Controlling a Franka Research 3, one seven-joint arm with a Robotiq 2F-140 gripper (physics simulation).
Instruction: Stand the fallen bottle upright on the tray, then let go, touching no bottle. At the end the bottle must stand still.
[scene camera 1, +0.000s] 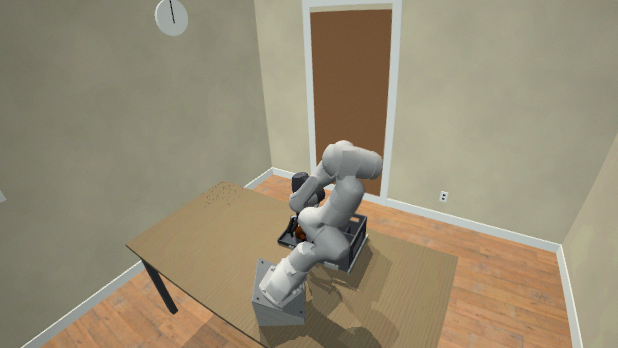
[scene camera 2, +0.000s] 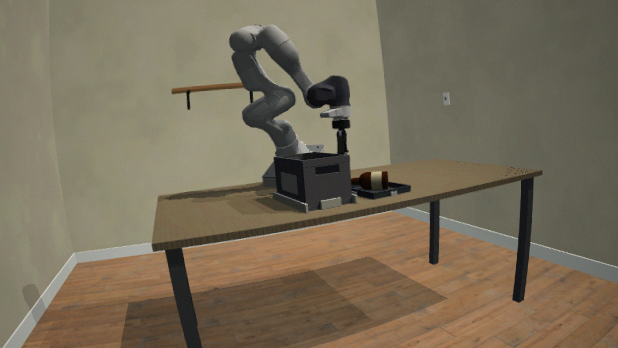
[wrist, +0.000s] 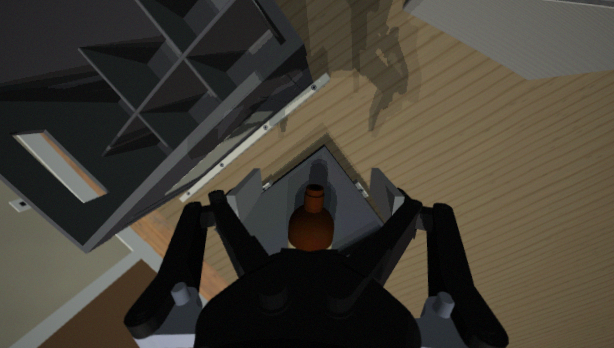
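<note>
The brown bottle (scene camera 1: 300, 232) (scene camera 2: 376, 180) (wrist: 311, 231) with a cream label lies on its side on the dark tray (scene camera 1: 287, 242) (scene camera 2: 401, 189) (wrist: 272, 215). Its neck points toward the crate side in scene camera 2. In the wrist view the neck and shoulder show, and the gripper body hides the rest. My gripper (scene camera 1: 296, 230) (scene camera 2: 343, 151) (wrist: 314, 180) is open and points down, with nothing between its fingers. In the wrist view its fingertips stand to the left and right of the bottle's neck. In scene camera 2 the crate hides the fingertips' lower ends.
A tall dark crate (scene camera 1: 340, 257) (scene camera 2: 325, 186) (wrist: 150, 187) with inner dividers stands close beside the tray. A pale low strip (wrist: 265, 127) runs along its foot on the tray side. The robot's grey base block (scene camera 1: 280, 312) (wrist: 510, 40) stands on the wooden table (scene camera 1: 210, 240) (scene camera 2: 425, 172).
</note>
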